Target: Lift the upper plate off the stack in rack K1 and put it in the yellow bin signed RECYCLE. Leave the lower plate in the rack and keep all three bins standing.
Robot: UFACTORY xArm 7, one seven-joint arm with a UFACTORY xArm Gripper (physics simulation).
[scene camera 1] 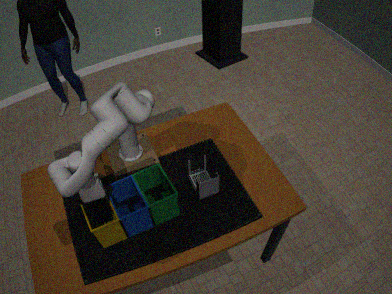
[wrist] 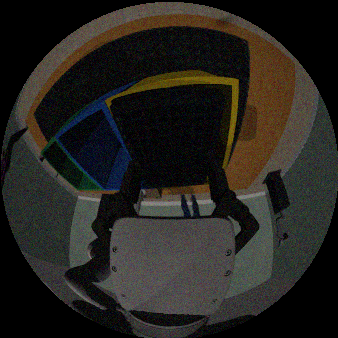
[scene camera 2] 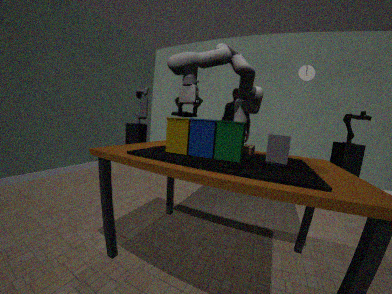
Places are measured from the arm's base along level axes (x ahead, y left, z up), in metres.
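Where they show: gripper, fingertip midpoint: (scene camera 1: 98, 204) (wrist: 173, 165); arm's base, link origin: (scene camera 1: 130, 152).
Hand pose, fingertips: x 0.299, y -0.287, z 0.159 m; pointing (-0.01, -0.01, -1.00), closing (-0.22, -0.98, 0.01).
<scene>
Each offset is from my fingertips to the top centre of the thing. Level surfaces: height alone.
My gripper (scene camera 1: 99, 203) (scene camera 2: 187, 111) (wrist: 173, 165) points down over the yellow bin and is shut on a thin black plate @(dz +0.010, dx +0.021, dy -0.005 m) (scene camera 1: 101, 214) (scene camera 2: 183, 114) (wrist: 170, 135). The plate is about level, just above the rim in scene camera 2. The yellow bin @(dz -0.022, dx -0.001, dy -0.012 m) (scene camera 1: 110, 235) (scene camera 2: 178, 136) (wrist: 234, 110) stands upright; its sign cannot be read and its inside is largely hidden by the plate. The blue bin @(dz -0.022, dx +0.014, dy +0.118 m) (scene camera 1: 138, 224) (scene camera 2: 201, 139) and green bin @(dz -0.022, dx +0.030, dy +0.248 m) (scene camera 1: 166, 211) (scene camera 2: 229, 142) stand upright beside it. The light grey rack @(dz -0.063, dx +0.050, dy +0.474 m) (scene camera 1: 208, 188) (scene camera 2: 278, 149) stands apart; I cannot make out the lower plate in it.
The bins and rack stand on a black mat @(dz -0.202 m) (scene camera 1: 222, 215) (scene camera 2: 300, 176) (wrist: 155, 50) on an orange-brown table @(dz -0.214 m) (scene camera 1: 267, 200). The blue bin adjoins the yellow one, with the green bin beyond it. The arm's base (scene camera 1: 131, 150) is behind the bins. A person (scene camera 1: 50, 55) stands behind the table.
</scene>
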